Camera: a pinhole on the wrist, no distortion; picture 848 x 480 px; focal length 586.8 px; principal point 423.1 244.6 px. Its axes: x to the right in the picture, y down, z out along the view. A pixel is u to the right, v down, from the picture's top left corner.
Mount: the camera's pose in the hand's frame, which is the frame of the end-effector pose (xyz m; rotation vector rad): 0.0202 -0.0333 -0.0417 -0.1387 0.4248 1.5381
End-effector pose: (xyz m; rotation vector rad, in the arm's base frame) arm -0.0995 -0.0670 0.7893 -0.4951 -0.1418 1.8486
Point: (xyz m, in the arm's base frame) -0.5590 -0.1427 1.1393
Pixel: 558 416
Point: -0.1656 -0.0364 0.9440
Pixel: 287 402
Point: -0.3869 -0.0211 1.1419
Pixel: 391 350
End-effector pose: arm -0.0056 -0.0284 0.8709 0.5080 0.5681 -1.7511
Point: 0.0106 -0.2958 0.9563
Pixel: 408 105
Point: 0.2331 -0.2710 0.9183
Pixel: 811 198
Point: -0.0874 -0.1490 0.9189
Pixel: 101 108
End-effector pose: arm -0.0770 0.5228 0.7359 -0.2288 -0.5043 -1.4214
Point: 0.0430 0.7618 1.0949
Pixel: 510 421
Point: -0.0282 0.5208 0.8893
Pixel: 533 180
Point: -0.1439 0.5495 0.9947
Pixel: 226 206
